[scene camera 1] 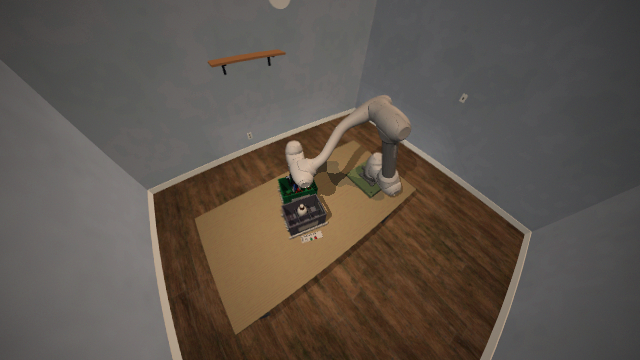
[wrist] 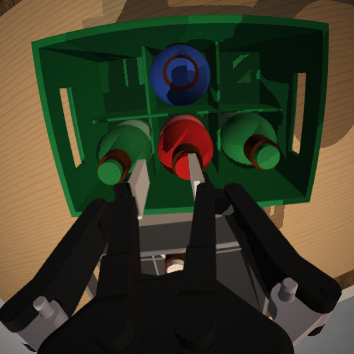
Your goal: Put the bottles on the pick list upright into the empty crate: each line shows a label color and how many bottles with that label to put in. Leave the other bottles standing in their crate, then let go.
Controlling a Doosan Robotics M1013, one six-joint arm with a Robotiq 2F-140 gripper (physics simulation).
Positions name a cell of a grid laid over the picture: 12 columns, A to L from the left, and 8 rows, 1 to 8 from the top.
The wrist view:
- gripper: F4
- blue bottle: G2
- red bottle: G4
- green bottle: I4
